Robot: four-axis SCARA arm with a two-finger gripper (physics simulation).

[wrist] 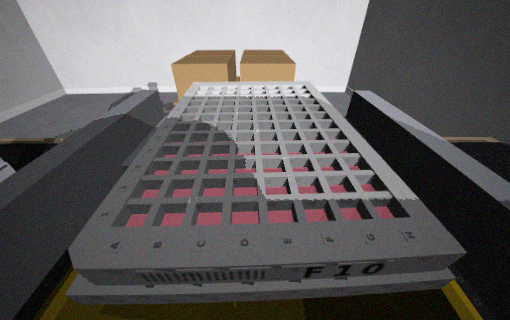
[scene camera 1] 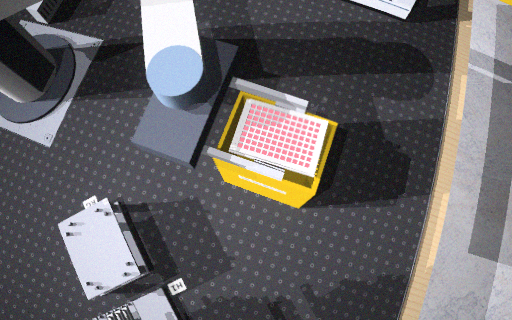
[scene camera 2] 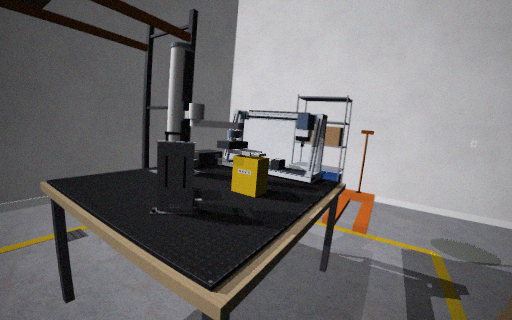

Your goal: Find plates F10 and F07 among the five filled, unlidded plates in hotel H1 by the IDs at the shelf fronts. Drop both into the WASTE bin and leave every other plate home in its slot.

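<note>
Plate F10 is white with pink wells. It lies level between my fingers, over the mouth of the yellow WASTE bin, at or slightly above its rim. My gripper is shut on plate F10, with a finger along each long side. Hotel H1 shows in part at the bottom of scene camera 1, beside its H1 label. Its shelf-front IDs do not show. I cannot make out plate F07.
A silver-topped stand by the RG label is left of the bin, next to H1. A dark tower stands nearer scene camera 2. A gantry machine is behind the bin. The table's wooden edge is at the right.
</note>
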